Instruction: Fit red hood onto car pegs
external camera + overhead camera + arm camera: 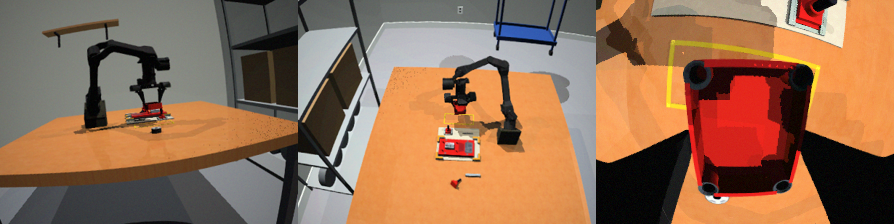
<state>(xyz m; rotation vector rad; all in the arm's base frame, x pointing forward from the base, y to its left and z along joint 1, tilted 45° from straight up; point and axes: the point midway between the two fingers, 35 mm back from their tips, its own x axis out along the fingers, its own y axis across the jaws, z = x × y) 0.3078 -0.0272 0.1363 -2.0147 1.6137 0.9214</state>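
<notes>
Now: gripper tip 1 cm above the red hood. The rest, counted from my gripper tip: jig: 22 cm to the left, 9 cm below, 2 cm behind; then grey engine block: 25 cm to the left, 7 cm below, 2 cm ahead; then small round wheel: 16 cm to the right, 9 cm below.
</notes>
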